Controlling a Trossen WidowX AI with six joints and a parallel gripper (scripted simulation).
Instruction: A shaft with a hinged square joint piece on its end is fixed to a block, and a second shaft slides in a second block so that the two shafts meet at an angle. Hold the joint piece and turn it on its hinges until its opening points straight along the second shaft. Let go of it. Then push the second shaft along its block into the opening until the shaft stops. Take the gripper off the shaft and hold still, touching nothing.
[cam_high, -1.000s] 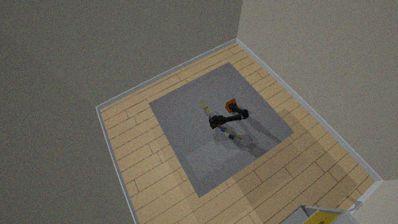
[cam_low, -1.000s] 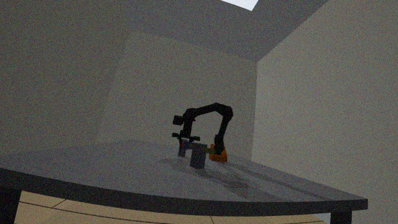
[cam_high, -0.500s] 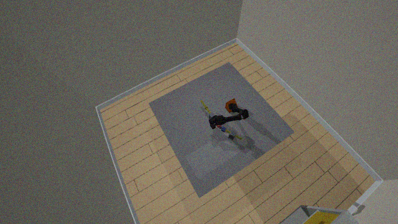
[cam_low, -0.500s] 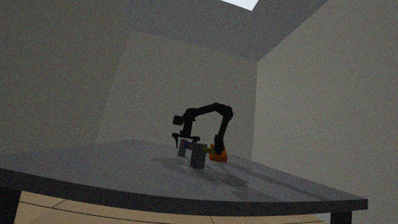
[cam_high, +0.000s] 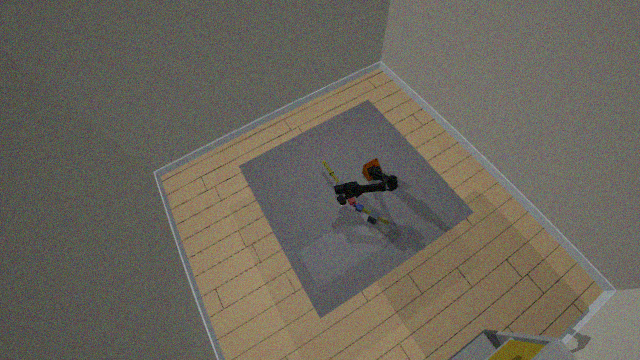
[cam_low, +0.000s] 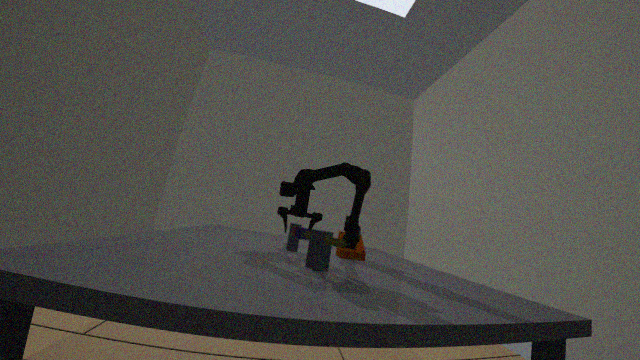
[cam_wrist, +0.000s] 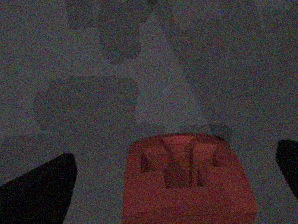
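The red joint piece is 2 cm to the left of my gripper tip and 1 cm above it.
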